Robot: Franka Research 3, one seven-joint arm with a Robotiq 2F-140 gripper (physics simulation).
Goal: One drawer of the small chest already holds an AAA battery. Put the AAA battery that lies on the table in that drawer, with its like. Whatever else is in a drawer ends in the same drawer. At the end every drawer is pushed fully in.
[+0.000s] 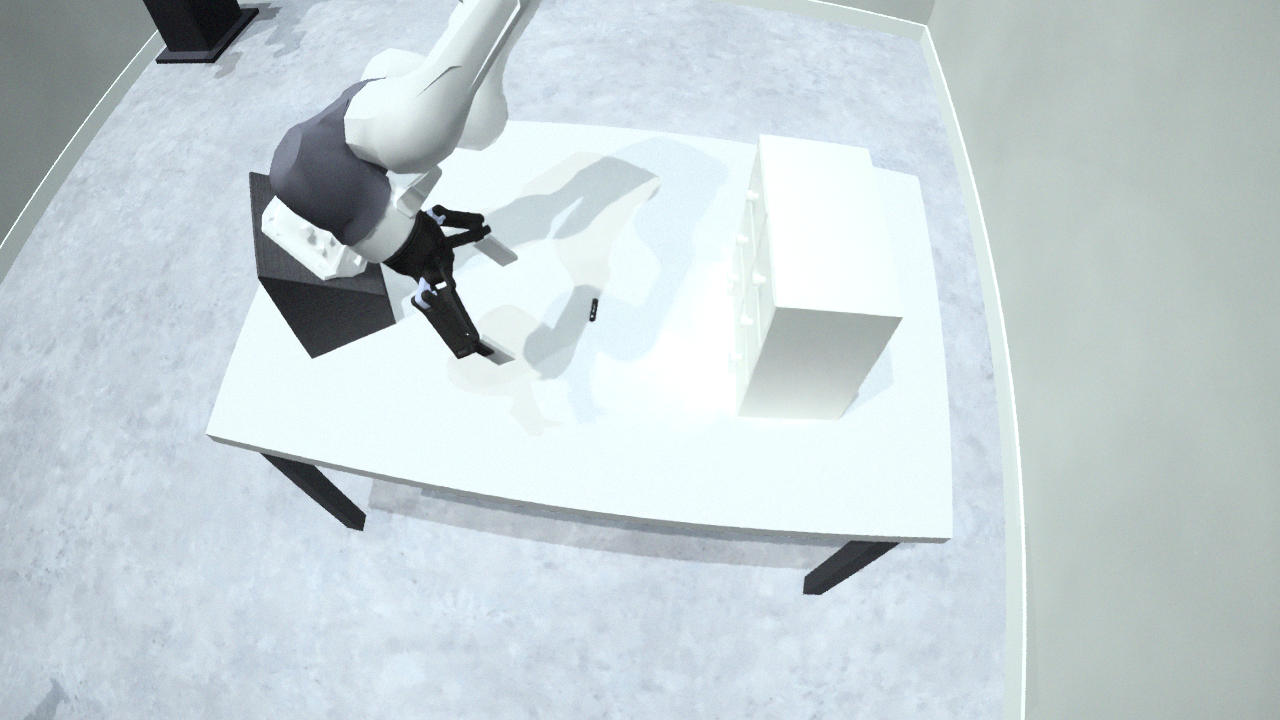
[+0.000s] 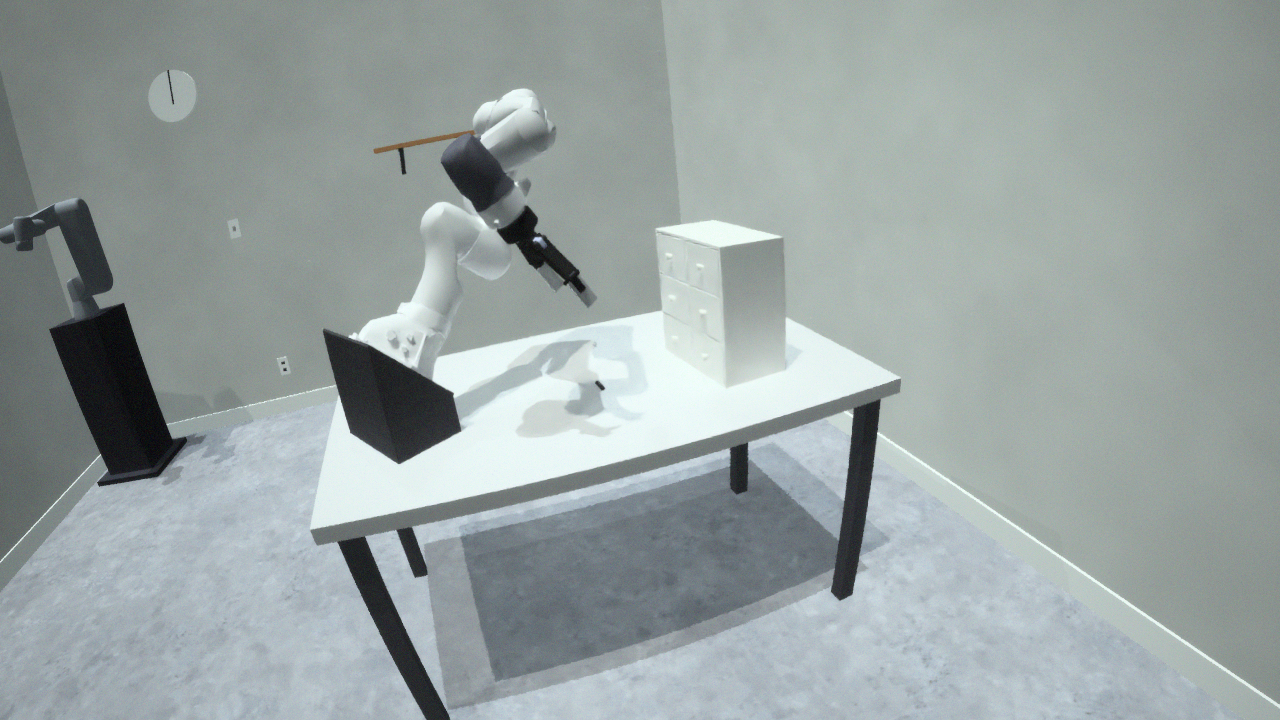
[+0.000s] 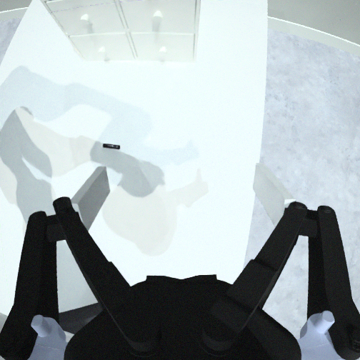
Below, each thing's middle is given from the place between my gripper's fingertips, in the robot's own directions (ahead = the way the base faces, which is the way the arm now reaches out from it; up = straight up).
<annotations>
The white chest (image 1: 837, 303) is 390 mm ahead of my hand, 220 mm to the left of it and 120 mm below it.
</annotations>
